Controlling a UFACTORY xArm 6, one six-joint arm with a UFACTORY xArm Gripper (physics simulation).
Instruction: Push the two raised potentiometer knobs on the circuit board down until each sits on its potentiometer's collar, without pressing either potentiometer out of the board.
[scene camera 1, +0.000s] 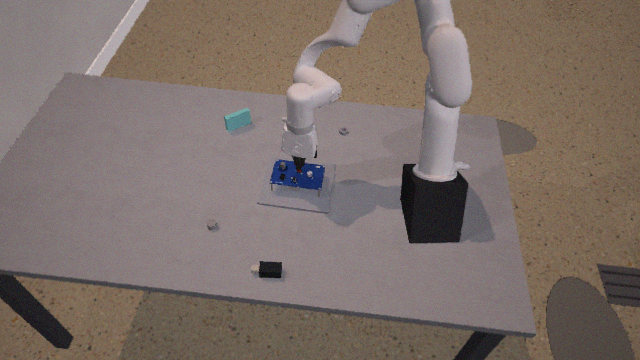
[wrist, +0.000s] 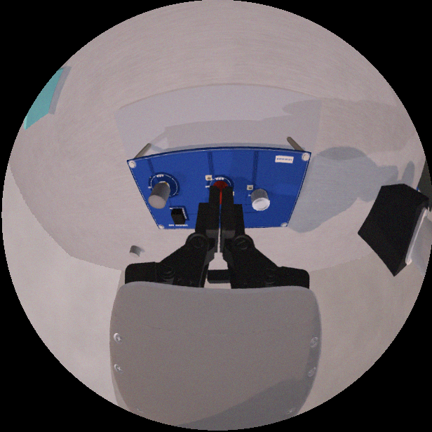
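Pixels of known places: gripper, fingertip midpoint: (scene camera 1: 299, 166); arm's base, origin of the base link: (scene camera 1: 434, 173).
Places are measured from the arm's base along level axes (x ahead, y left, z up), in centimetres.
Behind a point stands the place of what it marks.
Note:
The blue circuit board (scene camera 1: 315, 183) @(x 34.6, y -0.6, z -9.0 cm) (wrist: 270, 220) stands on thin legs over a pale base plate. A tall grey knob (scene camera 1: 283, 166) @(x 44.9, y -5.3, z -7.3 cm) (wrist: 159, 195) rises from a ringed mark at the board's left. A red knob (scene camera 1: 299, 171) @(x 39.8, y -4.5, z -8.3 cm) (wrist: 220, 185) is near the middle, mostly hidden by the fingertips. A white-silver knob (scene camera 1: 310, 174) @(x 36.3, y -3.2, z -7.8 cm) (wrist: 260, 199) is to the right. My gripper (scene camera 1: 299, 167) @(x 39.9, y -5.4, z -6.9 cm) (wrist: 219, 199) is shut and empty, with its tips directly over the red knob. Whether they touch it, and the gap between each knob and its collar, cannot be told.
The base plate (scene camera 1: 295, 201) @(x 40.4, y 3.6, z -13.1 cm) (wrist: 220, 97) lies under the board. A black part (scene camera 1: 282, 177) @(x 44.8, y -1.5, z -8.1 cm) (wrist: 178, 216) stands on the board. A teal block (scene camera 1: 238, 119) @(x 62.7, y -27.8, z -10.0 cm) (wrist: 45, 100), a grey nut (scene camera 1: 344, 131) @(x 25.7, y -27.3, z -12.7 cm), a small grey piece (scene camera 1: 212, 225) @(x 63.7, y 15.0, z -11.9 cm) (wrist: 136, 250) and a black block (scene camera 1: 270, 269) @(x 45.2, y 28.8, z -10.7 cm) lie around on the table.

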